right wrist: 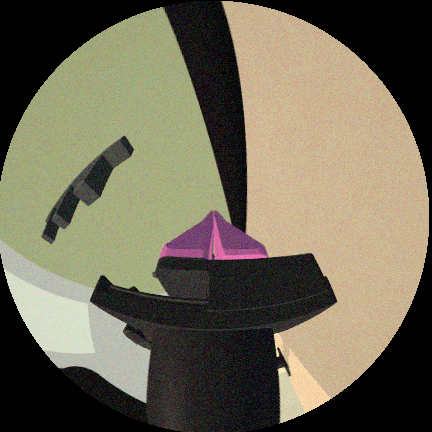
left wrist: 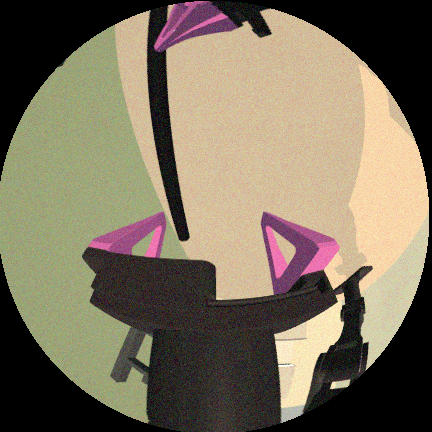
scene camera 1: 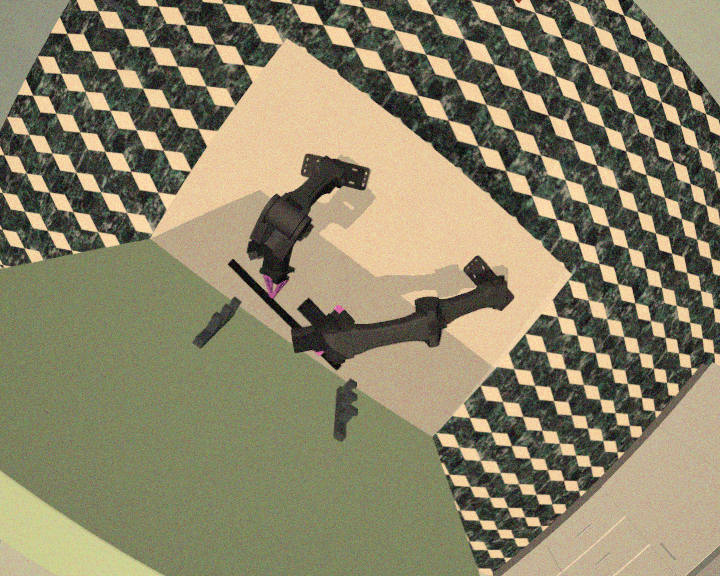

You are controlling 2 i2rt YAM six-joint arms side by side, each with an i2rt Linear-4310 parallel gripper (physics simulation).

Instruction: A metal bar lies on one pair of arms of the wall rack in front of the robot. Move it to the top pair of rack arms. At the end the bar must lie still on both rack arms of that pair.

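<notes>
The black metal bar shows apart from the wall rack arms, over the table's wall-side edge; its height is unclear. My right gripper is shut and empty, its tips overlapping the bar in the pictures; contact cannot be told. My left gripper is open and empty over the bar's lower-right part. In the left wrist view the bar's end shows between the spread fingers, nearer the picture-left one. The left arm hides that end in scene camera 1.
The green wall adjoins the beige table. The two stepped rack pieces stand apart on the wall. The left arm stretches across the table, and the right arm is folded near the bar's upper-left end.
</notes>
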